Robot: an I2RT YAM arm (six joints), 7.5 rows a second.
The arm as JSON. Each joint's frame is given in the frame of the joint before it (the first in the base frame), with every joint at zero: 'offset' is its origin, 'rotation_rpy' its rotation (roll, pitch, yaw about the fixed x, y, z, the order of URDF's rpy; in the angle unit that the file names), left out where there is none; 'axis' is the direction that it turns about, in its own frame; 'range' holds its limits. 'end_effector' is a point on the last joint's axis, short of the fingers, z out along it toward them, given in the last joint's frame.
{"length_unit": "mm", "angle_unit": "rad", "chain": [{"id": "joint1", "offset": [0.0, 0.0, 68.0], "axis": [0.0, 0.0, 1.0], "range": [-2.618, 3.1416]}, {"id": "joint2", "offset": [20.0, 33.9, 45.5], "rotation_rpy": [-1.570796, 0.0, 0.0], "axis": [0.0, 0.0, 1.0], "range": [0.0, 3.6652]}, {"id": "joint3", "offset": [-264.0, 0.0, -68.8], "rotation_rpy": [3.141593, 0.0, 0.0], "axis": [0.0, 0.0, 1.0], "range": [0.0, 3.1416]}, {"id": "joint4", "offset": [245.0, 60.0, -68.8], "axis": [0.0, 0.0, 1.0], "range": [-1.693, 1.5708]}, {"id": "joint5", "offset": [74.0, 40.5, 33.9], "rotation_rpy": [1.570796, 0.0, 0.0], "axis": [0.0, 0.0, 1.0], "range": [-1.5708, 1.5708]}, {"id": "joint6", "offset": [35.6, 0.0, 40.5], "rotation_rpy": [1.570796, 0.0, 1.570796], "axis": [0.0, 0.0, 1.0], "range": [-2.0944, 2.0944]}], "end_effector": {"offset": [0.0, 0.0, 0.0], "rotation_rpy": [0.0, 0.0, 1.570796]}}
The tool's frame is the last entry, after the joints.
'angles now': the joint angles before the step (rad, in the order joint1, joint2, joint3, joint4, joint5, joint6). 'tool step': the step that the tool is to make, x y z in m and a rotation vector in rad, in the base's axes. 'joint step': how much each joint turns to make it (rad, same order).
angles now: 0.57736, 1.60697, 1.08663, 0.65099, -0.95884, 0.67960
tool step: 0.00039, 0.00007, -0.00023, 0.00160, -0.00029, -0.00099
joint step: -0.00038, 0.00189, -0.00002, 0.00459, 0.00076, 0.00190
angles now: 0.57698, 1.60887, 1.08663, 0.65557, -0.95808, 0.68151
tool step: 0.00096, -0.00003, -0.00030, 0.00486, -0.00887, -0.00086
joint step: -0.00154, 0.00458, 0.00002, 0.01371, -0.00078, -0.00114
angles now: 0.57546, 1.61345, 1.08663, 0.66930, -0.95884, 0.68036
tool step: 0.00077, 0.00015, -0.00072, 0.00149, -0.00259, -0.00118
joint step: -0.00078, 0.00381, -0.00002, 0.00651, 0.00038, -0.00037
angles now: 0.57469, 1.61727, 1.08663, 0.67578, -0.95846, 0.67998
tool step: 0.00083, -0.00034, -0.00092, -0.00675, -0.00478, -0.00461
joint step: -0.00192, 0.00076, 0.00155, -0.01259, 0.00152, -0.01487
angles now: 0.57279, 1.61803, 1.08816, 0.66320, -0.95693, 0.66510
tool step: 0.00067, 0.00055, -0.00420, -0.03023, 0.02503, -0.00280
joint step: 0.00037, -0.00001, 0.00381, -0.05837, 0.00190, -0.02098
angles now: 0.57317, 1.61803, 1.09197, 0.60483, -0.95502, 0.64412
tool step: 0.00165, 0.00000, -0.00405, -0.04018, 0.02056, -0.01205
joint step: -0.00191, 0.00001, 0.01109, -0.08240, 0.00916, -0.03967
